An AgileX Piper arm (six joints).
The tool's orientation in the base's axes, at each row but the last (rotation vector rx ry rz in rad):
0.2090 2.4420 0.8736
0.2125 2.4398 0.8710
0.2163 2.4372 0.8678
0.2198 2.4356 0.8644
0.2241 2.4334 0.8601
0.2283 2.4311 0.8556
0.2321 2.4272 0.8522
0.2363 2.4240 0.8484
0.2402 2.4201 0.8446
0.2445 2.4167 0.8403
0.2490 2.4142 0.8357
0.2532 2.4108 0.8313
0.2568 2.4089 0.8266
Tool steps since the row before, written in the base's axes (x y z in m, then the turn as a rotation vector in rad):
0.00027 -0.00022 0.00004 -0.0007 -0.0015 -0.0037
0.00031 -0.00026 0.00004 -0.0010 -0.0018 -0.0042
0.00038 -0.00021 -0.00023 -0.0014 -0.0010 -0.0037
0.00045 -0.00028 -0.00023 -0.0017 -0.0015 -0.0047
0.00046 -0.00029 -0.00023 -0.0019 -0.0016 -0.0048
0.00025 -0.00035 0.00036 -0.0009 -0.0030 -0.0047
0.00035 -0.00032 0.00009 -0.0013 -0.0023 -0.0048
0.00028 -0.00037 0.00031 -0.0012 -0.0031 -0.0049
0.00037 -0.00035 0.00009 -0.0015 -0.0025 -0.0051
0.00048 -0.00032 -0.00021 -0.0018 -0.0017 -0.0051
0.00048 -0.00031 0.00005 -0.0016 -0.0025 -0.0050
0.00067 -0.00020 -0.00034 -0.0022 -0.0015 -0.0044
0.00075 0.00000 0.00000 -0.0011 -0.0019 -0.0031
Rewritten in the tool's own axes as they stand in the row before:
-0.00031 -0.00015 0.00000 0.0017 -0.0035 0.0012
-0.00036 -0.00019 0.00000 0.0021 -0.0040 0.0012
-0.00029 -0.00032 0.00024 0.0025 -0.0031 0.0011
-0.00037 -0.00037 0.00024 0.0030 -0.0041 0.0013
-0.00038 -0.00038 0.00025 0.0032 -0.0042 0.0012
-0.00048 -0.00006 -0.00028 0.0018 -0.0053 0.0010
-0.00044 -0.00020 -0.00003 0.0024 -0.0048 0.0012
-0.00049 -0.00010 -0.00024 0.0021 -0.0054 0.0009
-0.00046 -0.00022 -0.00003 0.0027 -0.0051 0.0012
-0.00041 -0.00039 0.00024 0.0032 -0.0045 0.0014
-0.00052 -0.00022 0.00008 0.0027 -0.0050 0.0010
-0.00046 -0.00037 0.00050 0.0033 -0.0039 0.0008
-0.00061 0.00000 0.00043 0.0017 -0.0034 0.0004

